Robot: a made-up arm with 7 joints.
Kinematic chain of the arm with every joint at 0, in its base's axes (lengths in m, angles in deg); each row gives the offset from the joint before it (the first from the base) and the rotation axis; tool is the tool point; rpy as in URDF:
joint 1: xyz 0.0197 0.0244 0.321 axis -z
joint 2: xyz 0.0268 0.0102 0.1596 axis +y
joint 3: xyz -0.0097 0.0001 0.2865 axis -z
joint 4: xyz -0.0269 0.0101 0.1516 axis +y
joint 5: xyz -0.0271 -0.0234 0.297 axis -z
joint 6: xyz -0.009 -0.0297 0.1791 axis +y
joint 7: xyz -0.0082 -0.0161 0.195 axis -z
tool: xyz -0.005 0.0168 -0.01 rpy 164.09 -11.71 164
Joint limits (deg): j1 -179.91..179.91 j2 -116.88..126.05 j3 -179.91..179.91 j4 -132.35..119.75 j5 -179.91..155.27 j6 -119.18..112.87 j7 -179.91..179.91
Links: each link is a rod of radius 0.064 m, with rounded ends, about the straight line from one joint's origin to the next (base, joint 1, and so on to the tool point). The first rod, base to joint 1, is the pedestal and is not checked.
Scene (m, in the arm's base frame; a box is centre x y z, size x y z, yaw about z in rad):
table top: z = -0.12
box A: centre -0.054 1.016 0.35 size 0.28 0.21 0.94 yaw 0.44
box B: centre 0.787 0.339 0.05 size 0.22 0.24 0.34 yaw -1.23
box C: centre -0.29 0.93 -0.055 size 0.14 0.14 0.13 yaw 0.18
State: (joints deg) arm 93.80 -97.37 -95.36 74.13 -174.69 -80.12 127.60
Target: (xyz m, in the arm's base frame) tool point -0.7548 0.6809 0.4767
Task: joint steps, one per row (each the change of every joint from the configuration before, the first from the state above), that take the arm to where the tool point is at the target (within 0.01 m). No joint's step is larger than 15 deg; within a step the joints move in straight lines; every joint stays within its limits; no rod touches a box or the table.
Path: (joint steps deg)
1: -11.90 1.10 -13.56 -7.52 -1.04 5.73 1.95
2: -11.90 1.09 -13.57 -7.52 -1.05 5.73 1.96
3: -11.91 1.10 -13.56 -7.52 -1.04 5.74 1.95
4: -11.90 1.09 -13.57 -7.52 -1.05 5.73 1.96
5: -11.90 1.10 -13.56 -7.52 -1.04 5.73 1.95
6: -1.13 1.13 13.14 -4.97 0.22 1.47 -2.17
7: -1.13 1.14 13.14 -4.97 0.23 1.48 -2.17
8: -1.13 1.13 13.14 -4.97 0.22 1.47 -2.18
9: -1.13 1.14 13.14 -4.98 0.23 1.47 -2.17
10: -1.13 1.13 13.14 -4.97 0.22 1.47 -2.17

